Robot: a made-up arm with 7 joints. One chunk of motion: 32 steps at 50 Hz.
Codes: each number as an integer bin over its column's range. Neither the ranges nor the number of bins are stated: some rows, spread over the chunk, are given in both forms.
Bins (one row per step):
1: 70 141 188 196 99 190 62
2: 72 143 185 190 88 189 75
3: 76 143 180 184 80 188 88
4: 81 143 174 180 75 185 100
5: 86 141 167 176 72 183 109
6: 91 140 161 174 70 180 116
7: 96 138 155 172 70 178 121
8: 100 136 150 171 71 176 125
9: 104 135 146 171 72 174 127
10: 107 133 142 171 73 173 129
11: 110 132 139 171 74 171 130
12: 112 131 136 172 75 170 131
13: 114 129 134 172 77 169 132
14: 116 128 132 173 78 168 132
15: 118 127 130 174 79 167 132
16: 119 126 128 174 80 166 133
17: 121 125 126 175 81 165 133
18: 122 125 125 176 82 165 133
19: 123 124 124 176 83 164 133
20: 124 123 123 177 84 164 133
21: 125 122 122 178 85 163 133
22: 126 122 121 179 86 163 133
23: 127 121 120 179 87 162 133
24: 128 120 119 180 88 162 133
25: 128 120 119 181 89 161 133
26: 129 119 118 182 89 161 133
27: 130 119 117 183 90 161 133
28: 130 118 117 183 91 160 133
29: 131 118 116 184 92 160 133
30: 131 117 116 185 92 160 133
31: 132 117 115 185 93 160 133
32: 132 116 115 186 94 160 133
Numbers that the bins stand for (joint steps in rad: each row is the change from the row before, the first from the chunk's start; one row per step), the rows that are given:
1: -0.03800 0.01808 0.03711 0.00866 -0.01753 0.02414 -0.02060
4: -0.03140 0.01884 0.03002 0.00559 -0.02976 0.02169 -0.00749
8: -0.02000 0.01620 0.01788 0.00386 -0.03180 0.01727 0.00114
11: -0.01400 0.01469 0.01232 0.00386 -0.03027 0.01482 0.00286
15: -0.00920 0.01281 0.00776 0.00444 -0.02773 0.01286 0.00355
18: -0.00680 0.01206 0.00524 0.00482 -0.02620 0.01188 0.00390
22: -0.00440 0.01093 0.00321 0.00540 -0.02416 0.01090 0.00390
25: -0.00320 0.01018 0.00220 0.00578 -0.02263 0.00992 0.00390
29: -0.00140 0.00942 0.00068 0.00636 -0.02110 0.00943 0.00390
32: -0.00080 0.00867 0.00018 0.00674 -0.02008 0.00943 0.00390
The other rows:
2: -0.03680 0.01884 0.03559 0.00751 -0.02314 0.02365 -0.01612
3: -0.03440 0.01884 0.03306 0.00636 -0.02722 0.02316 -0.01163
5: -0.02840 0.01808 0.02648 0.00482 -0.03129 0.02071 -0.00438
6: -0.02540 0.01771 0.02345 0.00444 -0.03231 0.01924 -0.00197
7: -0.02240 0.01695 0.02041 0.00405 -0.03231 0.01825 -0.00024
9: -0.01760 0.01582 0.01586 0.00386 -0.03129 0.01629 0.00183
10: -0.01580 0.01507 0.01384 0.00386 -0.03078 0.01580 0.00252
12: -0.01280 0.01432 0.01080 0.00405 -0.02976 0.01433 0.00321
13: -0.01160 0.01356 0.00979 0.00405 -0.02875 0.01384 0.00355
14: -0.01040 0.01319 0.00878 0.00424 -0.02824 0.01335 0.00355
16: -0.00860 0.01244 0.00675 0.00444 -0.02722 0.01237 0.00390
17: -0.00740 0.01206 0.00574 0.00463 -0.02671 0.01188 0.00390
19: -0.00620 0.01168 0.00473 0.00482 -0.02569 0.01139 0.00390
20: -0.00560 0.01131 0.00422 0.00501 -0.02518 0.01139 0.00390
21: -0.00500 0.01093 0.00372 0.00520 -0.02467 0.01090 0.00390
23: -0.00380 0.01055 0.00271 0.00540 -0.02365 0.01041 0.00390
24: -0.00320 0.01018 0.00220 0.00559 -0.02314 0.01041 0.00390
26: -0.00260 0.00980 0.00169 0.00597 -0.02263 0.00992 0.00390
27: -0.00200 0.00980 0.00119 0.00616 -0.02212 0.00992 0.00390
28: -0.00200 0.00942 0.00119 0.00616 -0.02161 0.00943 0.00390
30: -0.00140 0.00905 0.00068 0.00655 -0.02110 0.00943 0.00390
31: -0.00080 0.00905 0.00018 0.00655 -0.02059 0.00943 0.00390

